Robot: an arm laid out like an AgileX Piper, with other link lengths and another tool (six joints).
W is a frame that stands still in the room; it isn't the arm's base.
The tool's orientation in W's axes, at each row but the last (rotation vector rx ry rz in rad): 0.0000 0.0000 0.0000; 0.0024 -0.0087 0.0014; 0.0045 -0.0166 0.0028; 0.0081 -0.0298 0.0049; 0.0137 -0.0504 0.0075; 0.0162 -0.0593 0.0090; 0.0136 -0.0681 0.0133; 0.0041 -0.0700 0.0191; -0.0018 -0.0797 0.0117; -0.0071 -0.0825 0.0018; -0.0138 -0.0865 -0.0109; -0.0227 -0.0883 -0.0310; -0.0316 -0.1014 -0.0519
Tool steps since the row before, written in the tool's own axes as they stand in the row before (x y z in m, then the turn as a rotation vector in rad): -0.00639 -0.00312 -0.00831 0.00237 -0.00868 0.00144; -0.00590 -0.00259 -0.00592 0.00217 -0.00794 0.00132; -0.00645 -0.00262 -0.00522 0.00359 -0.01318 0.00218; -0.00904 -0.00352 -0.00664 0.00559 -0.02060 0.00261; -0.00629 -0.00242 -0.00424 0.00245 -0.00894 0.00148; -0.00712 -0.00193 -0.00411 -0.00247 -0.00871 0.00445; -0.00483 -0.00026 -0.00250 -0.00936 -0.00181 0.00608; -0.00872 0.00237 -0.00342 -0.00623 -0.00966 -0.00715; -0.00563 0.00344 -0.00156 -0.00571 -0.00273 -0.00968; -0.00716 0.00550 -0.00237 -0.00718 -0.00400 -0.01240; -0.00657 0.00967 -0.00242 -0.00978 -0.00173 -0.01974; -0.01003 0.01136 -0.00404 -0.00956 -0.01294 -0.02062; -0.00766 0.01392 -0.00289 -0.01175 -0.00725 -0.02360
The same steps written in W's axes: -0.00639 -0.00312 -0.00831 0.00237 -0.00868 0.00144; -0.00584 -0.00258 -0.00598 0.00217 -0.00794 0.00132; -0.00636 -0.00261 -0.00534 0.00359 -0.01318 0.00218; -0.00882 -0.00351 -0.00693 0.00561 -0.02059 0.00261; -0.00605 -0.00241 -0.00458 0.00244 -0.00894 0.00148; -0.00685 -0.00192 -0.00456 -0.00265 -0.00880 0.00416; -0.00464 -0.00029 -0.00283 -0.00973 -0.00202 0.00540; -0.00850 0.00222 -0.00401 -0.00553 -0.00974 -0.00760; -0.00553 0.00337 -0.00201 -0.00489 -0.00281 -0.01010; -0.00695 0.00547 -0.00299 -0.00613 -0.00410 -0.01292; -0.00623 0.00970 -0.00311 -0.00806 -0.00191 -0.02049; -0.00927 0.01155 -0.00515 -0.00812 -0.01314 -0.02110; -0.00658 0.01418 -0.00406 -0.00969 -0.00745 -0.02446
